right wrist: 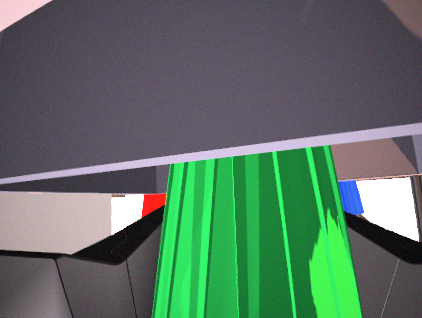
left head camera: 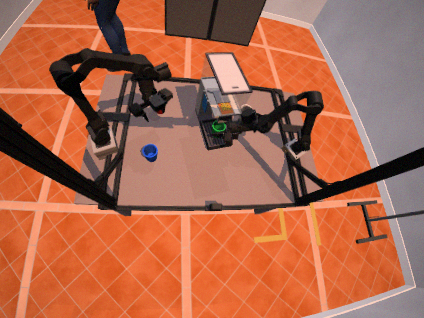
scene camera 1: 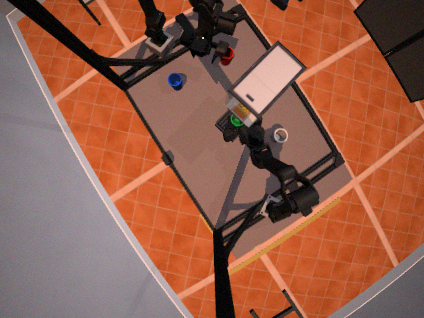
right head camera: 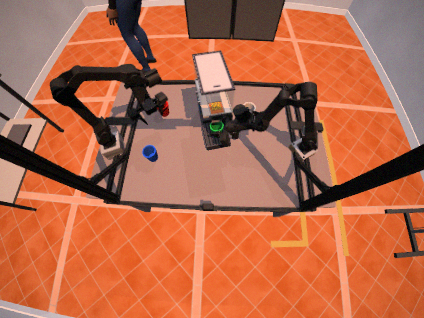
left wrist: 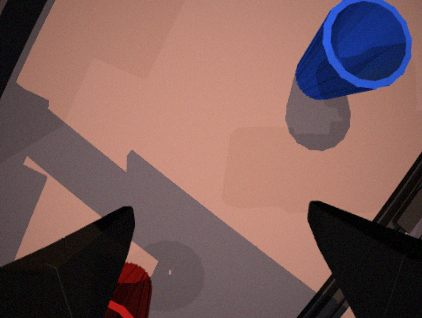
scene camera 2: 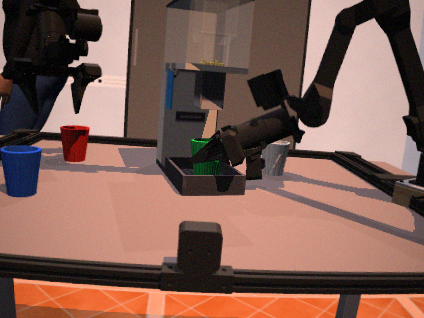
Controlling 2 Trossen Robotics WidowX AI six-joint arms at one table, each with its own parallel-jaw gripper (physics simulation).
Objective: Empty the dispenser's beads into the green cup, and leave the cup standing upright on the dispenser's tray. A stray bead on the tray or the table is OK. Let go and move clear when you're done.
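Places are measured from the left arm's base along level axes (x ahead, y left, z up), in millimetres.
Pixels of known places: left gripper, fingertip midpoint: [left head camera: 155, 117] [scene camera 1: 203, 60] [right head camera: 154, 119] [left wrist: 221, 213] [scene camera 2: 57, 113]; right gripper, fingertip midpoint: [right wrist: 244, 210] [left head camera: 211, 129] [right head camera: 210, 129] [scene camera 2: 191, 159]; left arm's base, link origin: [left head camera: 102, 140] [scene camera 1: 159, 39] [right head camera: 109, 142]; right arm's base, link origin: [left head camera: 296, 148] [scene camera 1: 273, 208] [right head camera: 304, 147].
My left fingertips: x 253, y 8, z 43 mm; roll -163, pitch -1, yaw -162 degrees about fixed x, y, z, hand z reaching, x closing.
Note:
Ahead of a thing's pixels: the offset from my left fingertips to its top centre. "spot": to the spot under its first point.
The green cup @(dy -121, dx +273, dz -28 mm) [left head camera: 219, 129] [right head camera: 216, 129] [scene camera 1: 237, 120] [scene camera 2: 207, 165] [right wrist: 255, 250] is upright in the dispenser's tray @(spot: dy -195, dx +258, dz -112 mm) [left head camera: 219, 147] [scene camera 2: 212, 185], its base hidden by the tray's front wall. My right gripper [scene camera 2: 207, 155] [right wrist: 244, 210] is shut on the cup, coming from the right. Yellow-orange beads @(spot: dy -118, dx +270, dz +118 mm) [left head camera: 226, 106] [right head camera: 215, 105] [scene camera 1: 243, 110] [scene camera 2: 212, 63] lie in the hopper of the dispenser @(dy -67, dx +271, dz +244 mm) [left head camera: 227, 72] [right head camera: 214, 70] [scene camera 1: 267, 77] [scene camera 2: 172, 130]. A blue part @(spot: dy -44, dx +214, dz +58 mm) [scene camera 2: 169, 90] is on the dispenser's left side. My left gripper [scene camera 2: 56, 111] [left wrist: 221, 213] is open and empty above the table, near the red cup.
A red cup @(dy +116, dx +51, dz -43 mm) [right head camera: 165, 107] [scene camera 1: 227, 56] [scene camera 2: 75, 143] [left wrist: 134, 290] and a blue cup @(dy -129, dx -70, dz -43 mm) [left head camera: 149, 153] [right head camera: 150, 153] [scene camera 1: 175, 81] [scene camera 2: 21, 171] [left wrist: 315, 80] stand left of the dispenser. A whitish cup @(dy -62, dx +475, dz -43 mm) [scene camera 1: 280, 135] [scene camera 2: 276, 159] stands to its right, behind the right gripper.

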